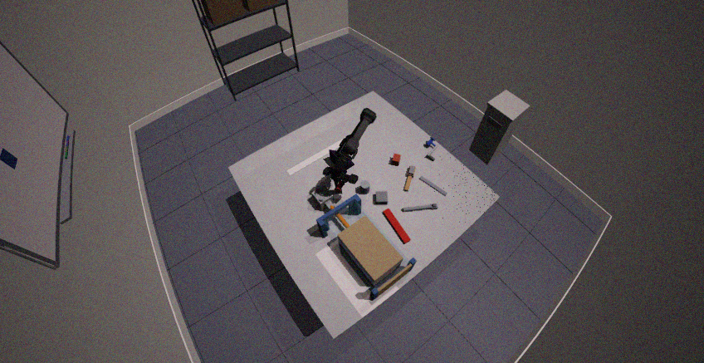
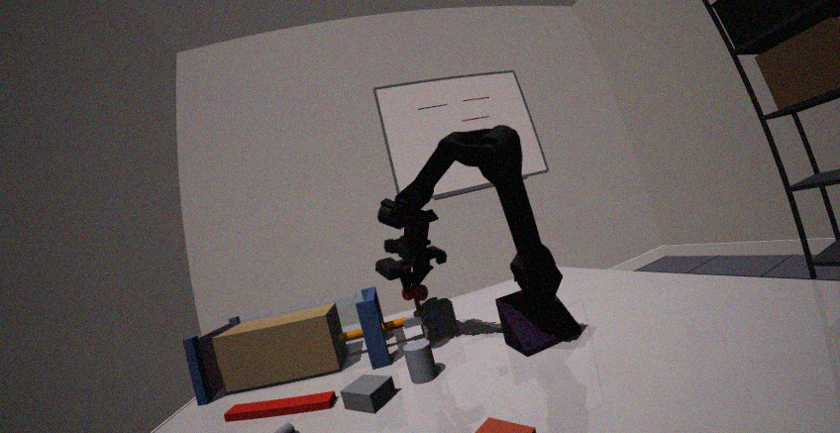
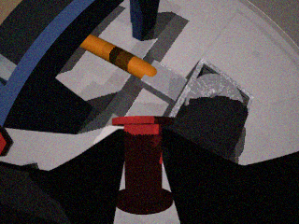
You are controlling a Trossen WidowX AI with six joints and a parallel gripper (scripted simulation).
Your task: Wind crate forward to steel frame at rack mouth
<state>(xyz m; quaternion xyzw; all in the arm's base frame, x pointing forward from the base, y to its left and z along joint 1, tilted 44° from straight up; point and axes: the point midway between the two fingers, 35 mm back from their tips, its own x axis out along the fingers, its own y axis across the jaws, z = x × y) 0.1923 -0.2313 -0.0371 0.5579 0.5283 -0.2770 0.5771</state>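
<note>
Right now my gripper tip is 50 mm above the winch handle with red knob, 30 mm past it and 20 mm to the left of it. From my gripper tip the other things lie so: grey block 190 mm to the left, 160 mm ahead, 140 mm below; then blue frame 90 mm to the right, 90 mm ahead, 50 mm below; then grey winch 120 mm below, 90 mm behind, 70 mm to the right.
</note>
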